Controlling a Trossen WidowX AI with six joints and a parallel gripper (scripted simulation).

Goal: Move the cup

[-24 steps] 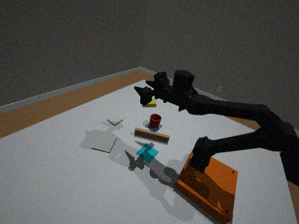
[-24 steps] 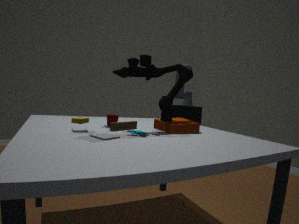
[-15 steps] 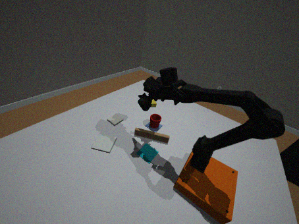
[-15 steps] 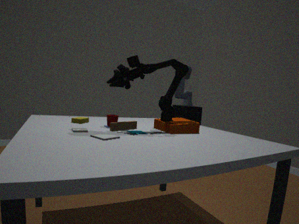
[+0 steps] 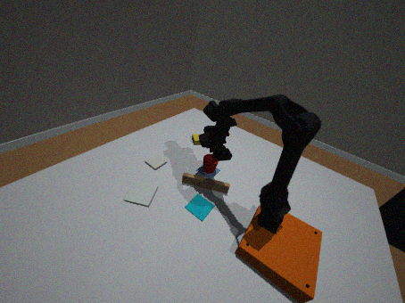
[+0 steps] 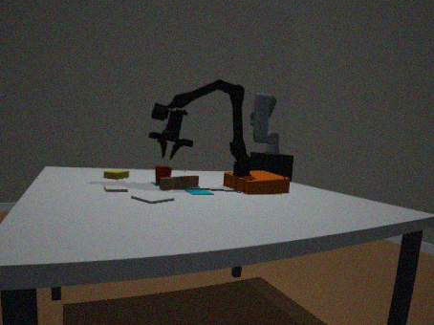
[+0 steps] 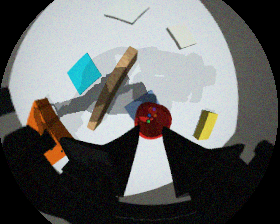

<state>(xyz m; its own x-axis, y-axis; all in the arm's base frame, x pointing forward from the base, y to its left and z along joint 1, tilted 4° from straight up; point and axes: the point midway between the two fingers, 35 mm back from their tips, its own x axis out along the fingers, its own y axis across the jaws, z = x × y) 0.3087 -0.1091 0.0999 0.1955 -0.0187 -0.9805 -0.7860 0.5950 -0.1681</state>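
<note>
Right now my gripper tip is 70 mm above the red cup, 20 mm to the left of it and 10 mm short of it. The rest, counted from my gripper tip: cyan pad 180 mm to the left, 120 mm below, 80 mm behind; blue-grey pad 120 mm below, 10 mm to the right, 10 mm ahead; wooden block 100 mm below, 80 mm to the left, 40 mm behind.
</note>
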